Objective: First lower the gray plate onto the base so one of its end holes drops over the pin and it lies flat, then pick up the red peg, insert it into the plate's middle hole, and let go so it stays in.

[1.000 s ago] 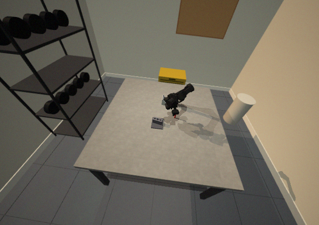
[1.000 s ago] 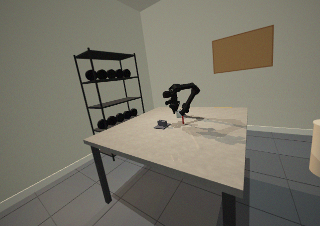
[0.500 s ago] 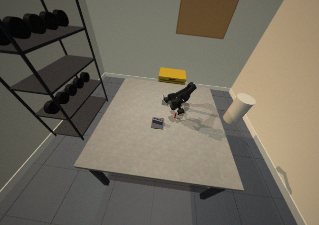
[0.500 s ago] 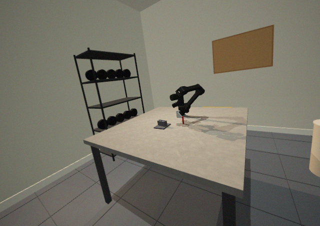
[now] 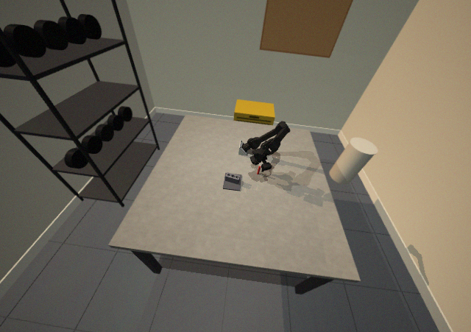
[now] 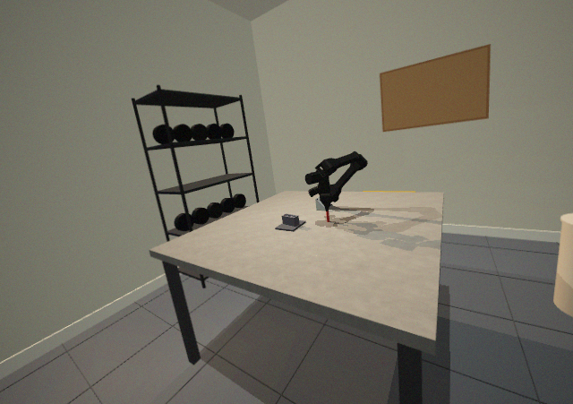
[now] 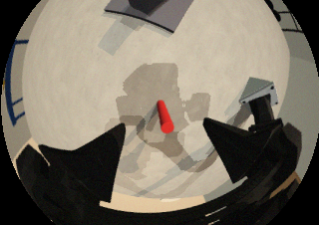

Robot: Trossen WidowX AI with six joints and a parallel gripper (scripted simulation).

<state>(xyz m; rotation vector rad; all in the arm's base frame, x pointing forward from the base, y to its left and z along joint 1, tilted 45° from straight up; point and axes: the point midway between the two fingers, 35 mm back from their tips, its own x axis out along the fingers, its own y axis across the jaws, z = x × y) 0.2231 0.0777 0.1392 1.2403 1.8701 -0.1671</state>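
Now: gripper tip 4 cm above the red peg. Also, from my gripper tip: dark base: 15 cm to the right, 13 cm ahead, 7 cm below; gray plate: 17 cm to the right, 12 cm ahead, 3 cm below.
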